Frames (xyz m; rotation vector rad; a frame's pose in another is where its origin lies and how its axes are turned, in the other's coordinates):
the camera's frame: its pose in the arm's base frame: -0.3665 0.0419 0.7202 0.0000 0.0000 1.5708
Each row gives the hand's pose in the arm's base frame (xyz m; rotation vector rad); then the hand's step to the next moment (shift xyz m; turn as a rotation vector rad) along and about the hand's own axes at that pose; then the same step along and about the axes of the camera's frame.
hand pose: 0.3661 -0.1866 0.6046 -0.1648 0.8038 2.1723
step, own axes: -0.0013 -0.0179 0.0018 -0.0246 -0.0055 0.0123
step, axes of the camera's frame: 0.0088 -0.0141 -0.0069 -0.0058 -0.0223 0.0160
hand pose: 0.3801 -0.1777 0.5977 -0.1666 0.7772 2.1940
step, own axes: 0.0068 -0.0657 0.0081 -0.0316 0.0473 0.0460
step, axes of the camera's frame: 0.0421 -0.0437 -0.0273 -0.0173 0.0066 0.0708
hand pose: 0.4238 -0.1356 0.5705 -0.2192 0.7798 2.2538
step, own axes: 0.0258 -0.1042 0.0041 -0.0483 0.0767 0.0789
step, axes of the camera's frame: 0.0749 -0.0537 -0.0552 -0.0237 0.0126 0.1171
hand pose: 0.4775 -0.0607 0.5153 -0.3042 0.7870 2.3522
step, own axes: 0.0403 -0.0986 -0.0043 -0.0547 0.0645 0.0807
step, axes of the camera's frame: 0.0787 -0.0313 -0.0648 -0.0182 -0.0001 0.1155
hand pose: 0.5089 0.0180 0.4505 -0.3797 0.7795 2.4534
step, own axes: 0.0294 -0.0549 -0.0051 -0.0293 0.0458 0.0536
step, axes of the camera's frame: 0.0467 -0.0075 -0.0408 -0.0113 0.0074 0.0751
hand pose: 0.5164 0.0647 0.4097 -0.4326 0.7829 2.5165
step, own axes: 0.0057 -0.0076 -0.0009 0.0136 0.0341 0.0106
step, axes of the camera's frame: 0.0069 0.0007 -0.0065 -0.0139 0.0307 0.0179
